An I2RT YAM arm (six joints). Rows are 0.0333 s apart.
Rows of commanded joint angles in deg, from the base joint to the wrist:
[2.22, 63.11, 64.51, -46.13, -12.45, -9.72]
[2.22, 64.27, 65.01, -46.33, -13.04, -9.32]
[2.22, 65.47, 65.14, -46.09, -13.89, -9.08]
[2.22, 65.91, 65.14, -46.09, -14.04, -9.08]
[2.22, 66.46, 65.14, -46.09, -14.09, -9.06]
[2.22, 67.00, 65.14, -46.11, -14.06, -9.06]
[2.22, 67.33, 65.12, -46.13, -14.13, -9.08]
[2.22, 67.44, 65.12, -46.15, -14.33, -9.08]
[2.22, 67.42, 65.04, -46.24, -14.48, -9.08]
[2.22, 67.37, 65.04, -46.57, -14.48, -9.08]
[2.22, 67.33, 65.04, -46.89, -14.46, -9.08]
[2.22, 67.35, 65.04, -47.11, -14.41, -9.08]
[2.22, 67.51, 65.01, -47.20, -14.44, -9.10]
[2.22, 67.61, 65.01, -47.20, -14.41, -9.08]
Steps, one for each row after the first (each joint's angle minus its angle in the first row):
[0.00, 1.16, 0.50, -0.20, -0.59, 0.40]
[0.00, 2.36, 0.63, 0.04, -1.44, 0.64]
[0.00, 2.80, 0.63, 0.04, -1.59, 0.64]
[0.00, 3.35, 0.63, 0.04, -1.64, 0.66]
[0.00, 3.89, 0.63, 0.02, -1.61, 0.66]
[0.00, 4.22, 0.61, 0.00, -1.68, 0.64]
[0.00, 4.33, 0.61, -0.02, -1.88, 0.64]
[0.00, 4.31, 0.53, -0.11, -2.03, 0.64]
[0.00, 4.26, 0.53, -0.44, -2.03, 0.64]
[0.00, 4.22, 0.53, -0.76, -2.01, 0.64]
[0.00, 4.24, 0.53, -0.98, -1.96, 0.64]
[0.00, 4.40, 0.50, -1.07, -1.99, 0.62]
[0.00, 4.50, 0.50, -1.07, -1.96, 0.64]

